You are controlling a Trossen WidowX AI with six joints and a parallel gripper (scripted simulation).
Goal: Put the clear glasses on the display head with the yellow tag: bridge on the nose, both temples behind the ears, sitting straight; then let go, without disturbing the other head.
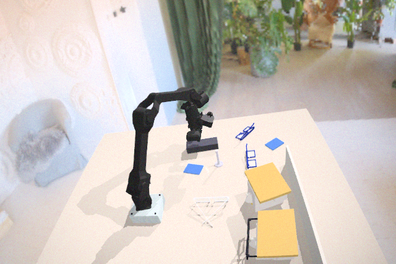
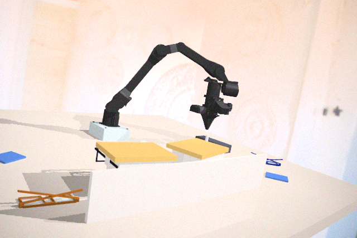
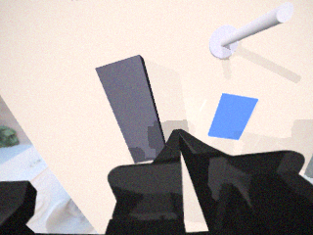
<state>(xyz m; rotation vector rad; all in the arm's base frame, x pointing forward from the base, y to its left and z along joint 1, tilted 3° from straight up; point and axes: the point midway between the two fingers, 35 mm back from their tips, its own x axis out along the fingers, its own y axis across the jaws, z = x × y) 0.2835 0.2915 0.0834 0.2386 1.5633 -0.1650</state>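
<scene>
My gripper tip is now 1 cm short of the dark case, 5 cm to the right of it and 7 cm above it. Round my gripper tip: white upright panel: 30 cm ahead, 52 cm to the right, 3 cm below; white peg stand: 7 cm ahead, 10 cm to the right, 6 cm below.
</scene>
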